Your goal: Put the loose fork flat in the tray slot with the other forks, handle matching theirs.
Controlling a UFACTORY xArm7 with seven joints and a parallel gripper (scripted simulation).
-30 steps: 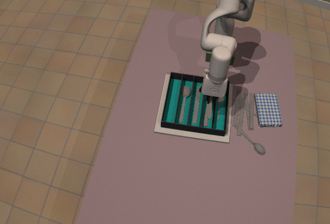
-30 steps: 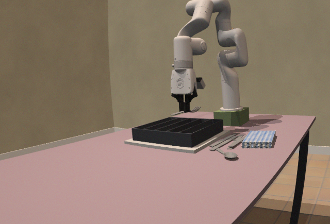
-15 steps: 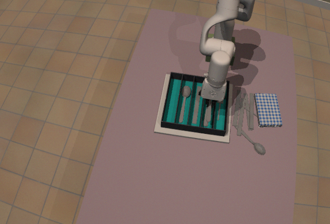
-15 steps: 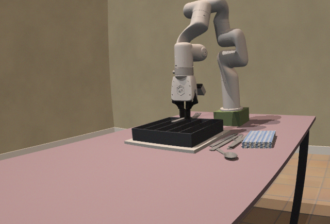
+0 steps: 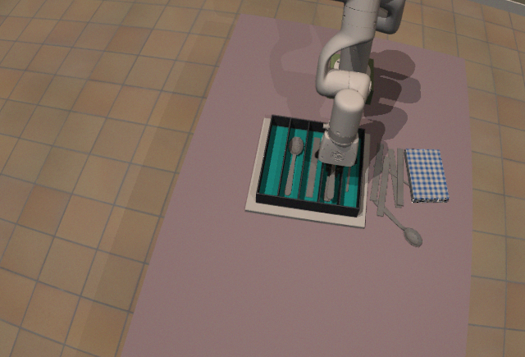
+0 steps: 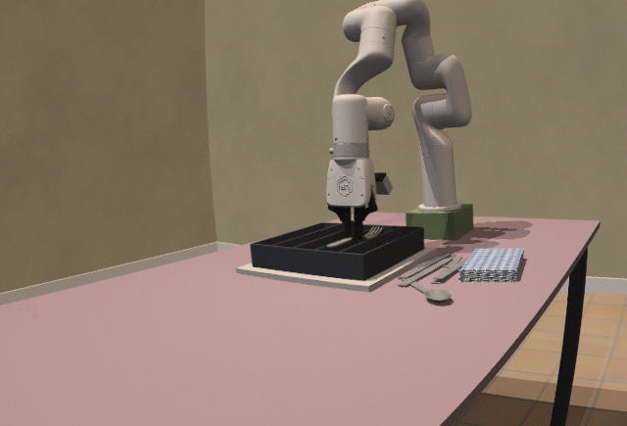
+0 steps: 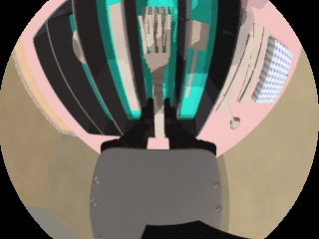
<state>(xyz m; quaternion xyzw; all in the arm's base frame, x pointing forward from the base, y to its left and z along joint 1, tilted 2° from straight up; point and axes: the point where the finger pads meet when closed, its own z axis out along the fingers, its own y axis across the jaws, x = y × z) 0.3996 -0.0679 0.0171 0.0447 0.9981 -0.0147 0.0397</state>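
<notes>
The tray is 4 cm behind my hand, 5 cm to the right of it and 4 cm below it. Round my hand: blue checked napkin (5 cm behind, 31 cm to the left, 8 cm below).
</notes>
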